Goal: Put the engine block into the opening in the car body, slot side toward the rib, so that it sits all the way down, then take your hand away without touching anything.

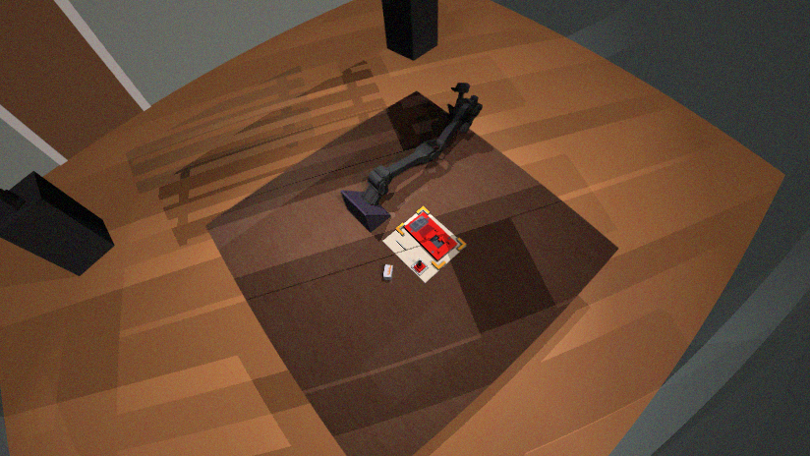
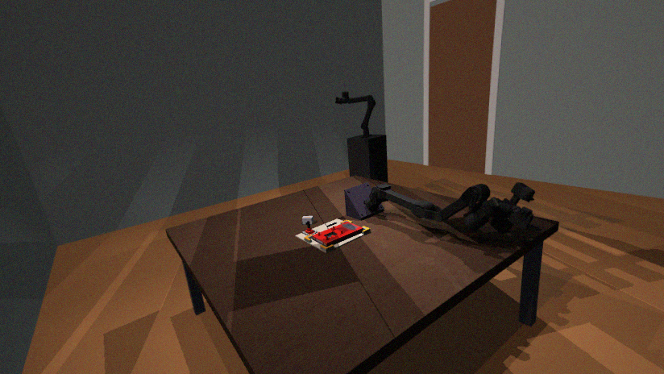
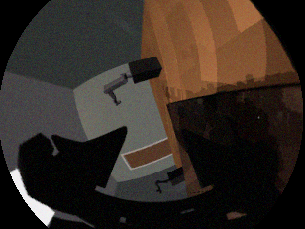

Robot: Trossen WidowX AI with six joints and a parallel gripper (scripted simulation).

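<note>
Right now the grey engine block is 38 cm ahead of my gripper tip, 82 cm to the right of it and 12 cm below it.
</note>
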